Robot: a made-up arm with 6 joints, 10 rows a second.
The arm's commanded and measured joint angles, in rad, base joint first. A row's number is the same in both.
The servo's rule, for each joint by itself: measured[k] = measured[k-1] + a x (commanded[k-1-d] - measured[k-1]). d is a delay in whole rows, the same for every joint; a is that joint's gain. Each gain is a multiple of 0.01, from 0.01 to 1. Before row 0 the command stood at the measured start. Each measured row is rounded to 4 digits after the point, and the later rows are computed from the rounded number. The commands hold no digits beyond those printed.
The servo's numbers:
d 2
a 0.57 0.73 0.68 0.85 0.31 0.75
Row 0, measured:
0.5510, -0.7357, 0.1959, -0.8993, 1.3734, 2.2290
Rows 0 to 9, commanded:
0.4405, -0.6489, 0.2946, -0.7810, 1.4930, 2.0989
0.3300, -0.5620, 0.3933, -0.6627, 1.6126, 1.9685
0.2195, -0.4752, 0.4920, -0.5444, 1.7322, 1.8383
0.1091, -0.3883, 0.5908, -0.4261, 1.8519, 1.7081
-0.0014, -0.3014, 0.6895, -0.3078, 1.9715, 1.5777
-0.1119, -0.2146, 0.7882, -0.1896, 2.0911, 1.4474
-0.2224, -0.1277, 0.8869, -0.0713, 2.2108, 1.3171
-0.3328, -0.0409, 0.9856, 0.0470, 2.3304, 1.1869
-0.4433, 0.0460, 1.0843, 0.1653, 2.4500, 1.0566
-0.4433, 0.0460, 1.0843, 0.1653, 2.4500, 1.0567
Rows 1 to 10, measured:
0.5510, -0.7357, 0.1959, -0.8993, 1.3734, 2.2290
0.5510, -0.7357, 0.1959, -0.8993, 1.3734, 2.2290
0.4880, -0.6723, 0.2630, -0.7987, 1.4105, 2.1314
0.3979, -0.5918, 0.3516, -0.6831, 1.4732, 2.0092
0.2962, -0.5067, 0.4471, -0.5652, 1.5535, 1.8810
0.1896, -0.4203, 0.5448, -0.4470, 1.6460, 1.7513
0.0807, -0.3335, 0.6432, -0.3287, 1.7469, 1.6211
-0.0291, -0.2467, 0.7418, -0.2105, 1.8536, 1.4908
-0.1393, -0.1598, 0.8405, -0.0922, 1.9643, 1.3605
-0.2496, -0.0730, 0.9392, 0.0261, 2.0778, 1.2303

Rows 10 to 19, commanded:
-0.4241, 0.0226, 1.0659, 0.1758, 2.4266, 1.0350
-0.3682, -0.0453, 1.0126, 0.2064, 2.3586, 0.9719
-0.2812, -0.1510, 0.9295, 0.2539, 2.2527, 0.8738
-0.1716, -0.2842, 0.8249, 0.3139, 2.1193, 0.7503
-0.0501, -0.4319, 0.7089, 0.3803, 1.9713, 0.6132
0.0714, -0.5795, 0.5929, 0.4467, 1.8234, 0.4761
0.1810, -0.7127, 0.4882, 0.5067, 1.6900, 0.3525
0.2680, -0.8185, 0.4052, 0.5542, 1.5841, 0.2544
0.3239, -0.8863, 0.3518, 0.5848, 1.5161, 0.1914
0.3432, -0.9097, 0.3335, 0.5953, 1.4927, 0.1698
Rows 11 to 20, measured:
-0.3600, 0.0139, 1.0379, 0.1444, 2.1932, 1.1000
-0.4075, 0.0373, 1.0695, 0.1622, 2.2728, 1.0675
-0.4170, 0.0266, 1.0671, 0.1738, 2.3205, 1.0431
-0.3892, -0.0259, 1.0300, 0.2015, 2.3323, 0.9897
-0.3276, -0.1172, 0.9617, 0.2460, 2.3076, 0.9028
-0.2387, -0.2391, 0.8687, 0.3037, 2.2492, 0.7884
-0.1312, -0.3798, 0.7600, 0.3688, 2.1631, 0.6570
-0.0157, -0.5256, 0.6464, 0.4350, 2.0578, 0.5213
0.0964, -0.6622, 0.5388, 0.4959, 1.9438, 0.3947
0.1942, -0.7763, 0.4480, 0.5455, 1.8323, 0.2895

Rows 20 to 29, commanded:
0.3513, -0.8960, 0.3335, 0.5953, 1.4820, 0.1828
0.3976, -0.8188, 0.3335, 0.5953, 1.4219, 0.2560
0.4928, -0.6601, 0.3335, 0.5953, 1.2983, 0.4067
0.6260, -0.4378, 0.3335, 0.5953, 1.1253, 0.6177
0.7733, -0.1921, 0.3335, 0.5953, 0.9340, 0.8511
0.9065, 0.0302, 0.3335, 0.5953, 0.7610, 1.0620
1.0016, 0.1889, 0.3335, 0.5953, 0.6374, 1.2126
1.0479, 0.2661, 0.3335, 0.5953, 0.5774, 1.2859
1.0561, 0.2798, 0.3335, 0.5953, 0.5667, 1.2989
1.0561, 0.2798, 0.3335, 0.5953, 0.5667, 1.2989
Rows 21 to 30, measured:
0.2681, -0.8566, 0.3826, 0.5789, 1.7343, 0.2159
0.3109, -0.8954, 0.3492, 0.5928, 1.6594, 0.1813
0.3339, -0.8958, 0.3385, 0.5949, 1.6044, 0.1824
0.3702, -0.8396, 0.3351, 0.5952, 1.5478, 0.2376
0.4401, -0.7086, 0.3340, 0.5953, 1.4705, 0.3644
0.5461, -0.5109, 0.3337, 0.5953, 1.3635, 0.5544
0.6756, -0.2782, 0.3336, 0.5953, 1.2304, 0.7769
0.8072, -0.0531, 0.3335, 0.5953, 1.0849, 0.9907
0.9180, 0.1236, 0.3335, 0.5953, 0.9462, 1.1571
0.9920, 0.2276, 0.3335, 0.5953, 0.8319, 1.2537

